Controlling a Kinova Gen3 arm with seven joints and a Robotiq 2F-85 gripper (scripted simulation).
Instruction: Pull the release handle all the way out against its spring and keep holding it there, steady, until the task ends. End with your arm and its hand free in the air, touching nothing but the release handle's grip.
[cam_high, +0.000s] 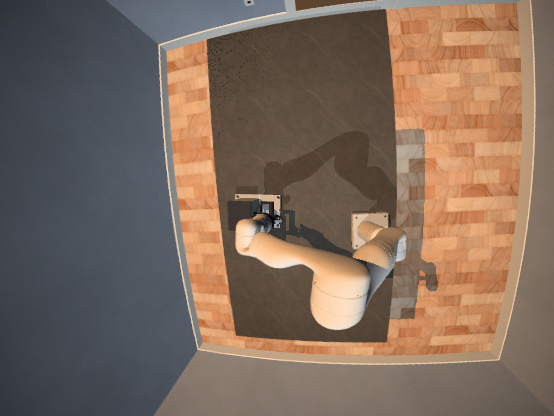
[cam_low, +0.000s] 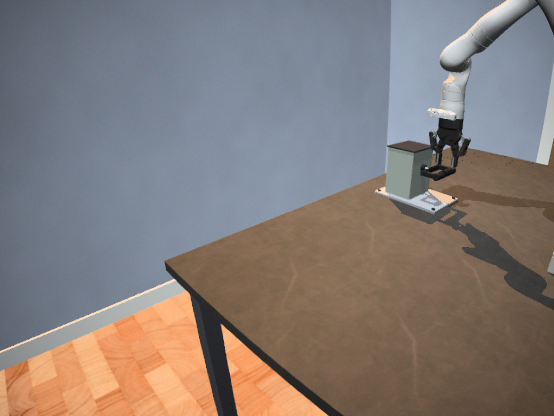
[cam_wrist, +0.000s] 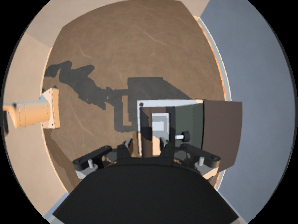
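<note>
My gripper is now 50 mm short of the black release handle and 40 mm above it. From my hand the other things lie so: light baseplate: 140 mm below, 100 mm ahead.
</note>
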